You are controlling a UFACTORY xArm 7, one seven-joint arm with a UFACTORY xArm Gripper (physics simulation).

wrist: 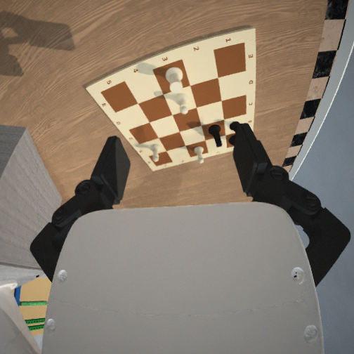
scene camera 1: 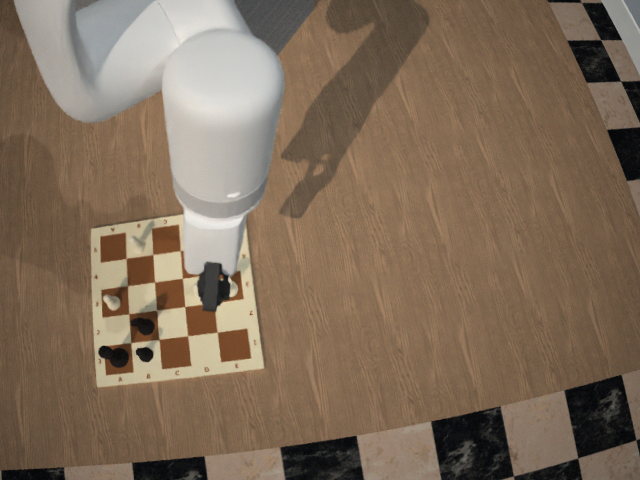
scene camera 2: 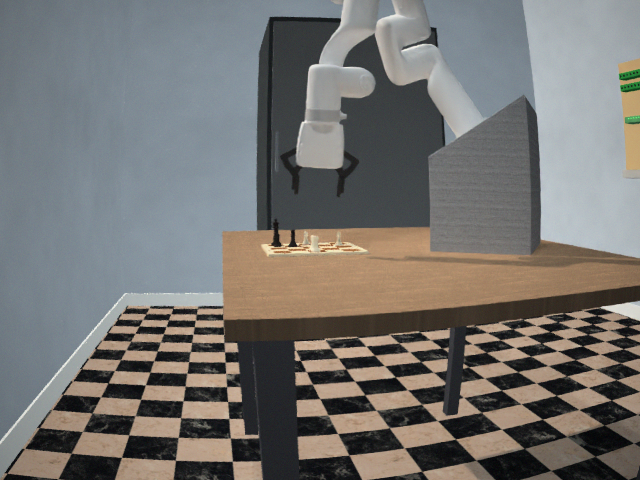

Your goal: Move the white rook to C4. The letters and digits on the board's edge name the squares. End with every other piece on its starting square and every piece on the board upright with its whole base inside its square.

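Frame: origin at the arm's base, x ahead, y left, z up, level; centimetres.
Where they show: gripper, fingertip midpoint: (scene camera 2: 317, 194); arm's base, origin of the base link: (scene camera 2: 478, 140).
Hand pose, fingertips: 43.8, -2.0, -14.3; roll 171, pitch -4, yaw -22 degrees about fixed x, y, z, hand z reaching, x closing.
Things, the pixels of their centre, and the offset from my fingertips, as dx, dy, dz. "spot": a spot on its surface instead.
- white rook, body centre: (scene camera 1: 228, 285) (scene camera 2: 315, 243) +0.3, -0.6, -10.6
- board, surface spot: (scene camera 1: 258, 362) (scene camera 2: 271, 253) spot: +10.4, -0.2, -12.3
- Square C4, surface spot: (scene camera 1: 168, 266) spot: -5.3, -7.5, -12.3
- A3, body centre: (scene camera 1: 109, 300) -2.9, -16.0, -10.7
- B5, body centre: (scene camera 1: 135, 242) -9.4, -10.8, -10.7
- B2, body centre: (scene camera 1: 141, 324) (scene camera 2: 292, 238) +1.5, -12.6, -10.3
- B1, body centre: (scene camera 1: 142, 353) +5.0, -13.5, -10.7
The white rook (scene camera 1: 233, 288) (scene camera 2: 314, 243) (wrist: 174, 76) stands upright on E3 of the board (scene camera 1: 258, 362) (scene camera 2: 268, 253) (wrist: 250, 37). In scene camera 1 the gripper partly hides it. Square C4 (scene camera 1: 168, 266) (wrist: 165, 126) is light and bare. My gripper (scene camera 1: 214, 286) (scene camera 2: 317, 194) (wrist: 178, 143) is open and empty, high above the board, its fingers pointing down. In scene camera 1 it overlaps the D3 and E3 area.
White pieces stand on D3 (wrist: 183, 103), A3 (scene camera 1: 111, 301) (wrist: 199, 153) and B5 (scene camera 1: 138, 240) (wrist: 155, 151). Black pieces stand on B2 (scene camera 1: 145, 325) (wrist: 215, 132), B1 (scene camera 1: 144, 353) and A1 (scene camera 1: 118, 356) (scene camera 2: 275, 235). A grey block (scene camera 2: 480, 196) (wrist: 25, 190) carries the arm.
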